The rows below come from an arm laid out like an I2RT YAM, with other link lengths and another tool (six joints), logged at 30 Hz.
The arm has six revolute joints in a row. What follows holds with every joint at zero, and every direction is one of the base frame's. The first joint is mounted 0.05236 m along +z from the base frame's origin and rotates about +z. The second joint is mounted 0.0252 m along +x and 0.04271 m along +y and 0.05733 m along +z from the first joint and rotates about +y. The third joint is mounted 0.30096 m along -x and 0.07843 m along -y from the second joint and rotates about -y. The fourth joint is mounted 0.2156 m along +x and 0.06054 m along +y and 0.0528 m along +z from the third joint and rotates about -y. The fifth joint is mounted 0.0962 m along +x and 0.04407 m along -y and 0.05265 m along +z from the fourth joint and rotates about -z. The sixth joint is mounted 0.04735 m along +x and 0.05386 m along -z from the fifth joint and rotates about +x. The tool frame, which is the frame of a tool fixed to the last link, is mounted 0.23 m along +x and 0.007 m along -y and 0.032 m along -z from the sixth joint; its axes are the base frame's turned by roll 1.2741, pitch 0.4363 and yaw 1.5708 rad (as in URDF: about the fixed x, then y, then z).
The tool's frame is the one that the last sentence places.
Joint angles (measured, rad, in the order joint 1, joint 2, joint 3, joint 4, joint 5, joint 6), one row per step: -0.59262 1.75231 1.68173 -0.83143 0.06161 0.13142; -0.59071 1.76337 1.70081 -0.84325 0.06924 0.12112; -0.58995 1.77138 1.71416 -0.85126 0.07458 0.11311; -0.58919 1.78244 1.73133 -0.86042 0.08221 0.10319; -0.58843 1.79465 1.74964 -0.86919 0.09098 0.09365; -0.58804 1.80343 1.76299 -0.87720 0.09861 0.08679; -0.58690 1.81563 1.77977 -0.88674 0.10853 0.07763; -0.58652 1.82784 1.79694 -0.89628 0.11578 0.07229; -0.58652 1.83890 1.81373 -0.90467 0.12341 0.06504; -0.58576 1.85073 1.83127 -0.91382 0.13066 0.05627
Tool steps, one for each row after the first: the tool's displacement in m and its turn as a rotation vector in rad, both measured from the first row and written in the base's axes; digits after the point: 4 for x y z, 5 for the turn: 0.0006 -0.0022 0.0005 -0.00776 0.01060 0.00527; 0.0009 -0.0040 0.0008 -0.01353 0.01838 0.00903; 0.0014 -0.0068 0.0010 -0.02145 0.02829 0.01291; 0.0021 -0.0101 0.0013 -0.03009 0.03831 0.01581; 0.0019 -0.0125 0.0012 -0.03626 0.04741 0.01699; 0.0020 -0.0155 0.0006 -0.04411 0.05978 0.01941; 0.0023 -0.0181 0.0001 -0.04864 0.06910 0.01973; 0.0027 -0.0211 0.0003 -0.05532 0.07785 0.02090; 0.0032 -0.0238 0.0002 -0.06201 0.08770 0.02433
